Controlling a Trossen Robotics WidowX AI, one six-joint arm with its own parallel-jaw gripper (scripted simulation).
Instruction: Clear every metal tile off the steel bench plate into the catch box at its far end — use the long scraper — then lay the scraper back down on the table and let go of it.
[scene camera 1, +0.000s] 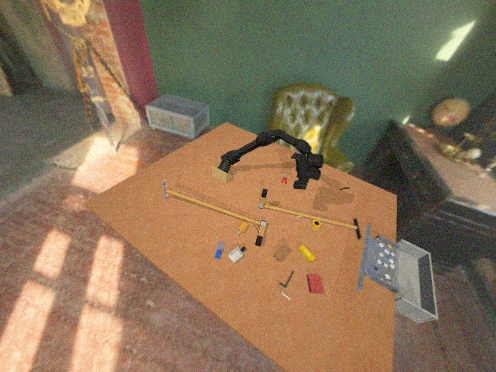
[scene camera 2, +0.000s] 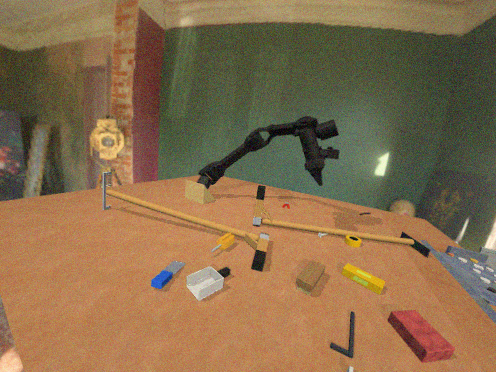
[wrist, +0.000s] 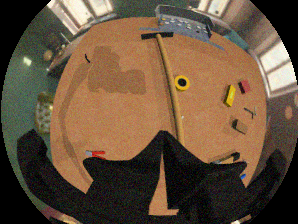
The gripper (scene camera 2: 320, 185) is shut, with nothing in its grasp. Also in view: a long scraper (scene camera 2: 405, 239).
The long scraper shows as well in the wrist view (wrist: 167, 67). The gripper is seen too in the wrist view (wrist: 162, 133).
